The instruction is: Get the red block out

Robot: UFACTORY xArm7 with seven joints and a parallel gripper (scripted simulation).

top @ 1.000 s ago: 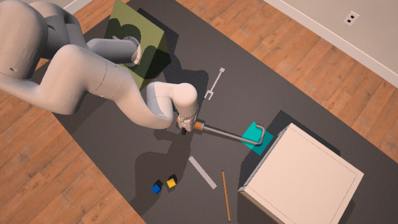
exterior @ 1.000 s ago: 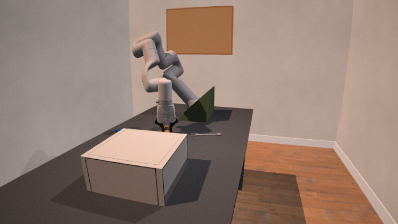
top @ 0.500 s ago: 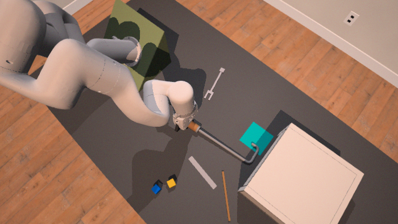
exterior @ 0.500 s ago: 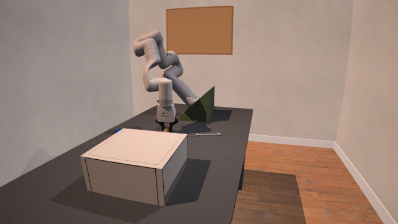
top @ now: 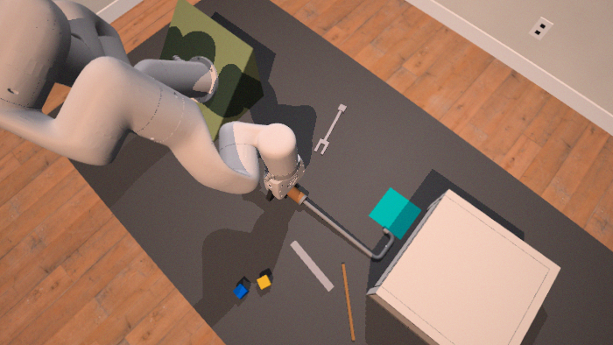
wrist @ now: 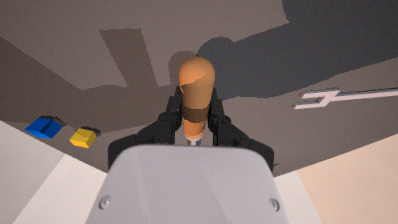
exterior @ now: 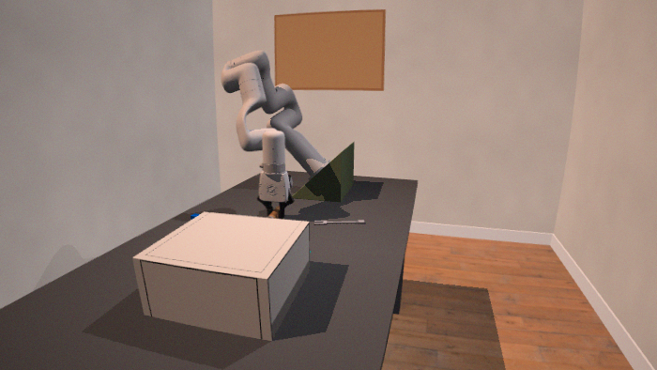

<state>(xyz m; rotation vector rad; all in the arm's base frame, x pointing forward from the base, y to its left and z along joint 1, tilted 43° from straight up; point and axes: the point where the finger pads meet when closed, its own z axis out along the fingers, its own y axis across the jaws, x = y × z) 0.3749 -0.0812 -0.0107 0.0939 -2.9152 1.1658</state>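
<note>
My gripper is now 260 mm short of the teal square, 150 mm to the right of it and 20 mm above it. Round my hand: flat grey strip 180 mm ahead, 100 mm to the right, 20 mm below; then grey forked tool 220 mm to the left, 30 mm behind, 20 mm below; then hook tool 130 mm ahead, 40 mm to the left, 10 mm below.
</note>
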